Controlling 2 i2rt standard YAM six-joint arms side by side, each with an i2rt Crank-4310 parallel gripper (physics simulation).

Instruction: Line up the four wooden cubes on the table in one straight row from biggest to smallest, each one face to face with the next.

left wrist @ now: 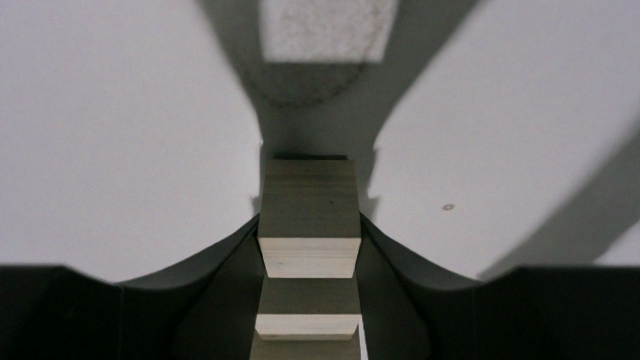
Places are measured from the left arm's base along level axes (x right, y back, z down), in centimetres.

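Pixels of known places: left gripper, between the fingertips: (310, 215).
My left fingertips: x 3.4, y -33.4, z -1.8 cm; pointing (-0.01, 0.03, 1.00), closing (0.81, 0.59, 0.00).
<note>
Behind a point stands the place of what it marks.
My left gripper (310, 215) {y -33.4, x 3.4, z -1.8 cm} is shut on a small wooden cube, with one fingertip against each side. This small cube (309, 200) {y -35.3, x 4.7, z -2.5 cm} shows a dark side and a pale top. It is on or very near the table (125, 125) {y -40.9, x -0.2, z 0.0 cm}; a thin dark shadow lies along its lower edge. Right behind it, in line, shows a taller wooden cube (309, 296) {y -31.1, x 1.6, z -4.4 cm}. Part of a third wooden cube (305, 351) {y -27.0, x -1.8, z -5.8 cm} shows behind that at the bottom edge. Whether the faces touch is hard to tell. The fourth cube and my right gripper do not show.
The gripper's wide shadow falls on the table in front of the small cube. A bright patch lies at the top middle. Another dark shadow band crosses the right side. A small ring-shaped mark (448, 207) {y -27.4, x 8.2, z 0.0 cm} is on the table at the right.
</note>
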